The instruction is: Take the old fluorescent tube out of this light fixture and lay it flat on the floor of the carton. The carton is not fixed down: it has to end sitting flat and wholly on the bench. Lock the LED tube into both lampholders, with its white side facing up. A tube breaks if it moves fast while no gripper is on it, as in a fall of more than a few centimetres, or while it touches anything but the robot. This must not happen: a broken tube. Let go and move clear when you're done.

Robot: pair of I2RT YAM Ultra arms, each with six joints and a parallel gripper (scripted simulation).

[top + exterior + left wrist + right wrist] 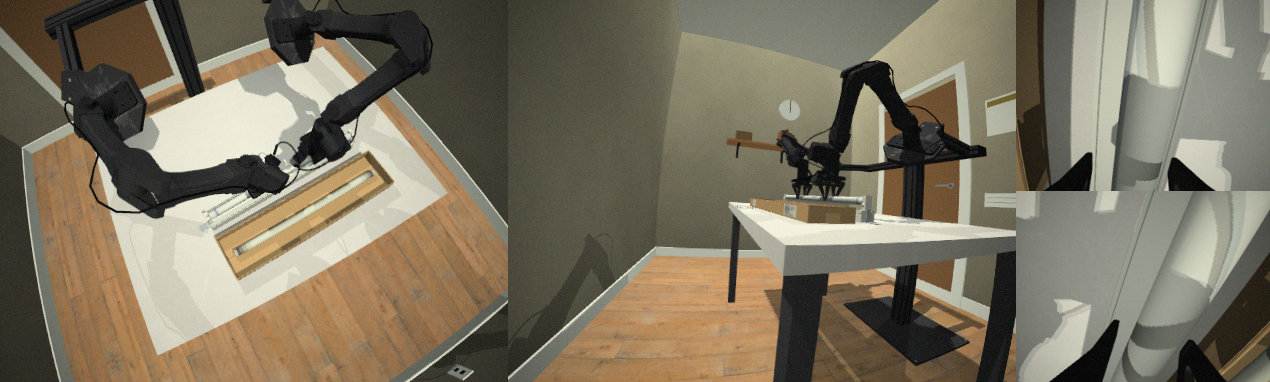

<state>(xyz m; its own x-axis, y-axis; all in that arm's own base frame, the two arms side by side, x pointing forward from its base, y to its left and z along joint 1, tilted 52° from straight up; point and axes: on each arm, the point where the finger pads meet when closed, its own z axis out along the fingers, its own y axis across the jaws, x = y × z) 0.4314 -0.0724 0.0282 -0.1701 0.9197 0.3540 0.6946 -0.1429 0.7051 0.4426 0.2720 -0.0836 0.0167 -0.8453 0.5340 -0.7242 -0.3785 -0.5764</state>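
The LED tube is 120 mm to the right of my left hand. The rest, counted from my left hand: brown carton: 160 mm ahead, 100 mm to the right, 50 mm below; old fluorescent tube: 150 mm ahead, 100 mm to the right, 50 mm below.
My right gripper is now 12 cm to the right of the LED tube and 1 cm past it. The rest, counted from my right hand: brown carton: 14 cm to the left, 14 cm ahead, 4 cm below; old fluorescent tube: 14 cm to the left, 14 cm ahead, 5 cm below.
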